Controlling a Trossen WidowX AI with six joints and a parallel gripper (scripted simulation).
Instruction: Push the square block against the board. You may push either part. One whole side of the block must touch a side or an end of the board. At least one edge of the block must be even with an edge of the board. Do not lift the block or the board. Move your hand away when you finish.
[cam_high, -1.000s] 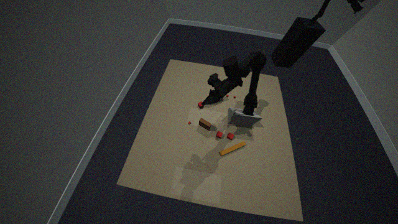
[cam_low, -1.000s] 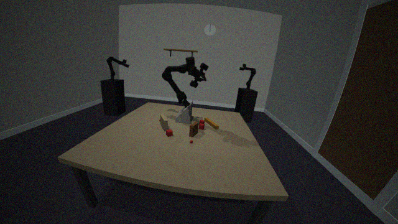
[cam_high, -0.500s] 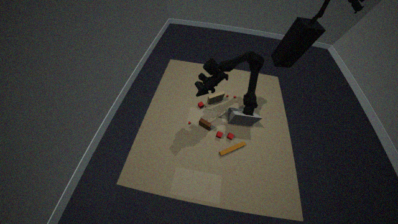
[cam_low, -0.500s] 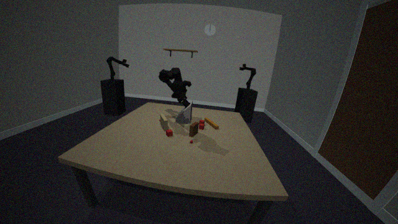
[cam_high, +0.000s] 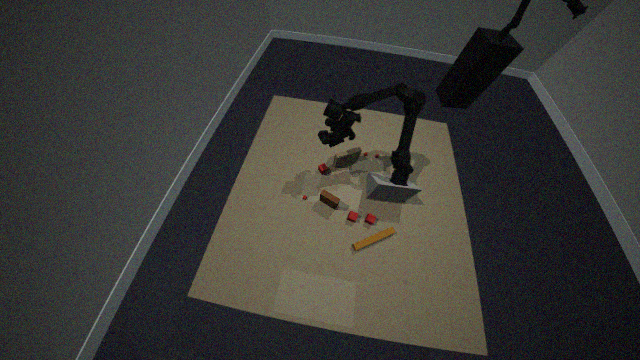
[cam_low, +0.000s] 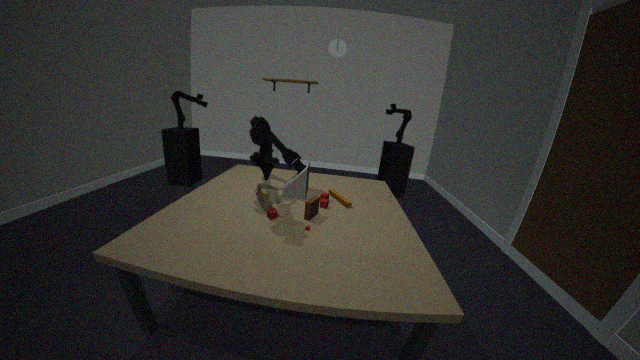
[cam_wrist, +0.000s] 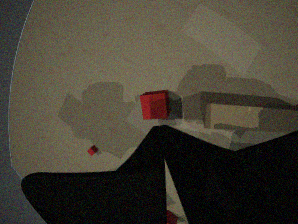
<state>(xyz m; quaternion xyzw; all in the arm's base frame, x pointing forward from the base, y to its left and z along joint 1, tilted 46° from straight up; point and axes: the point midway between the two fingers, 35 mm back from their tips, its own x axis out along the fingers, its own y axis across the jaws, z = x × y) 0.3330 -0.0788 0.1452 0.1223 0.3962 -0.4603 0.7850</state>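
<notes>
Now: gripper tip 23 cm to the right of the square block, 14 cm above it and 2 cm past it. The rest, counted from my gripper tip: yellow board: 40 cm to the left, 25 cm behind, 17 cm below.
</notes>
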